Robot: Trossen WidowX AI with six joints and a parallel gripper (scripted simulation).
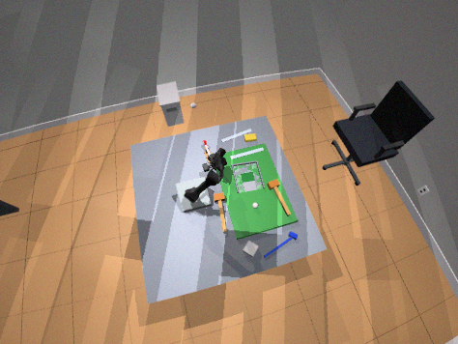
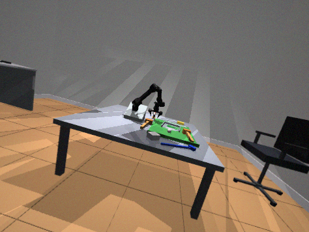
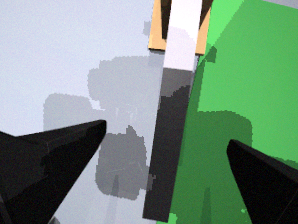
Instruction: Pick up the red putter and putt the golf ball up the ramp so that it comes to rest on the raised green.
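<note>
The red putter lies 11 cm to the left of my gripper tip, 2 cm above it and 1 cm behind it. Also, from my gripper tip: yellow block 39 cm ahead, 21 cm to the left, 2 cm below; green mat 25 cm ahead, 24 cm to the right, 4 cm below; white golf ball 40 cm to the right, 21 cm ahead, 1 cm below.
</note>
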